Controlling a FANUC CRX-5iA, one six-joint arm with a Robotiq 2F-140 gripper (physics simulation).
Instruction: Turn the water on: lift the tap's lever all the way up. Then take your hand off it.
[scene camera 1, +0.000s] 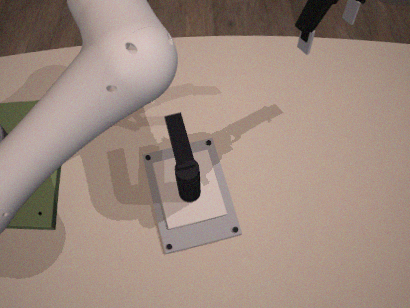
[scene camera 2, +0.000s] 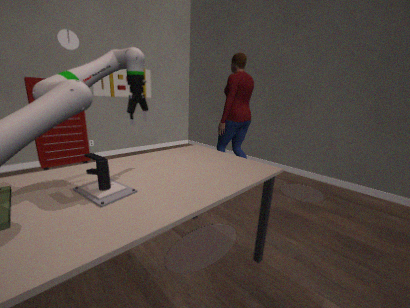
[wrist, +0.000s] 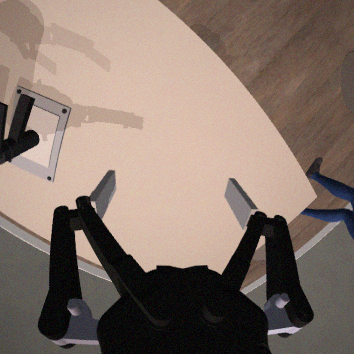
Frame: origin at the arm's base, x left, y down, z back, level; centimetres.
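Where they show: gripper, fingertip midpoint: (scene camera 1: 326, 34) (scene camera 2: 139, 123) (wrist: 172, 183).
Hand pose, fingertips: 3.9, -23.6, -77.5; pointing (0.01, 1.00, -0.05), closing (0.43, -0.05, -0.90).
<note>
Each offset is from my fingertips to the top centre of the thing, as dx, dy, dz. "spot": to the spot under its first point. Level surfaces: height alone.
The black tap {spot: -19.9, +13.9, +33.0} (scene camera 1: 188, 185) (scene camera 2: 103, 175) (wrist: 25, 144) stands upright on a grey base plate {-17.6, +25.7, +32.8} (scene camera 1: 202, 233) (scene camera 2: 102, 203) (wrist: 61, 135) on the table. Its lever {-11.7, +11.3, +33.1} (scene camera 1: 177, 135) (scene camera 2: 96, 157) is a flat black bar on top, about level, pointing the same way as the shorter spout {-10.6, +16.9, +33.1} (scene camera 2: 92, 171) (wrist: 21, 117) below it. The lever (wrist: 2, 120) is partly cut off at the left edge of the wrist view. My gripper (scene camera 1: 328, 27) (scene camera 2: 139, 118) (wrist: 172, 183) is wide open and empty. It hangs high above the table, well off to the side of the tap, touching nothing.
The white arm (scene camera 1: 125, 65) (scene camera 2: 45, 115) reaches over the table {dy +26.9} (scene camera 1: 320, 200) (scene camera 2: 165, 200) (wrist: 165, 110) from the left. A green block (scene camera 1: 47, 220) (scene camera 2: 4, 207) lies at the left. A person in red (scene camera 2: 239, 97) stands beyond the table, near the wall. A red cabinet (scene camera 2: 65, 145) stands behind.
</note>
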